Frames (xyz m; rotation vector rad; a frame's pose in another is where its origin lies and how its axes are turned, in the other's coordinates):
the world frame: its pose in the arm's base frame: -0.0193 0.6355 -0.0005 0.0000 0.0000 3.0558
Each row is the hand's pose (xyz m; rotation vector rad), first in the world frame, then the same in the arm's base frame.
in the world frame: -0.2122 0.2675 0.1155 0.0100 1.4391 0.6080
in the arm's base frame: 0.1692 0.3508 0.1150 1.7698 -0.0883 -1.9704
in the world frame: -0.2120 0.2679 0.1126 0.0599 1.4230 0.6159
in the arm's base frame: 0.1690 0.3504 0.1121 1.7465 -0.1487 -1.9771
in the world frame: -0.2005 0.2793 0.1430 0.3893 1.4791 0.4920
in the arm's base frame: 0.1565 0.3400 0.1425 1.8389 -0.5694 -1.9757
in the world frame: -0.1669 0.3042 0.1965 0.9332 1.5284 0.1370
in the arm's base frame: 0.1209 0.3181 0.1960 1.9927 -1.3373 -1.9239
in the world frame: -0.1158 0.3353 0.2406 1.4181 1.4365 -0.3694
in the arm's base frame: 0.0673 0.2915 0.2401 -1.6221 1.7449 1.4475
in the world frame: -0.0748 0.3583 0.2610 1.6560 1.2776 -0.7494
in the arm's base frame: 0.0245 0.2721 0.2605 -1.2772 1.8110 1.1310
